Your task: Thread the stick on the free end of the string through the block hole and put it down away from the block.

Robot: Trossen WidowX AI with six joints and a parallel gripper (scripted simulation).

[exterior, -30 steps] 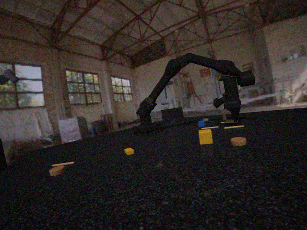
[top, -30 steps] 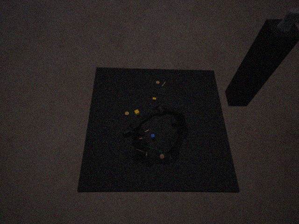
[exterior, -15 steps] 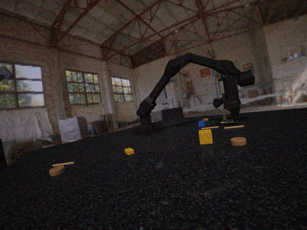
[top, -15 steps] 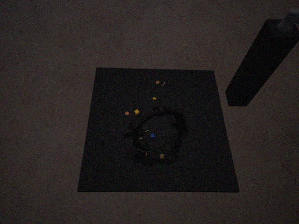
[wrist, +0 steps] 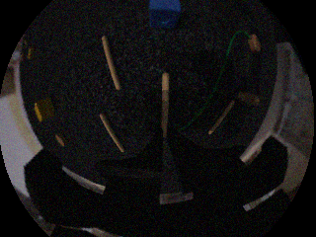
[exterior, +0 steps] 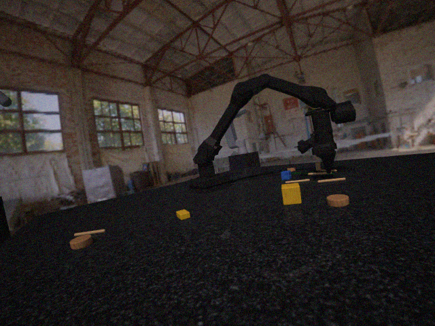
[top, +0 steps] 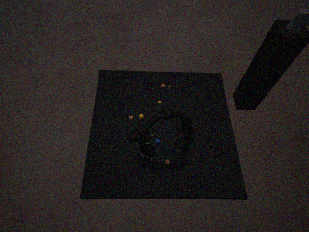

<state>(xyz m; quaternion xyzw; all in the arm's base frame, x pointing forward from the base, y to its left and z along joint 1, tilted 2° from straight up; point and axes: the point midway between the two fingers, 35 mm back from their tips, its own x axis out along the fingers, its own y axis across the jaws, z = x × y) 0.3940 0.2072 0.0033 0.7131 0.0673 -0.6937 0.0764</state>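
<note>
Now: gripper tip 150 mm past the blue block and 30 mm to the left of it. Round my gripper tip: round wooden button 220 mm behind, 160 mm to the left; yellow cube 280 mm to the right, 10 mm above; wooden block 140 mm to the left, 90 mm behind, 10 mm above.
</note>
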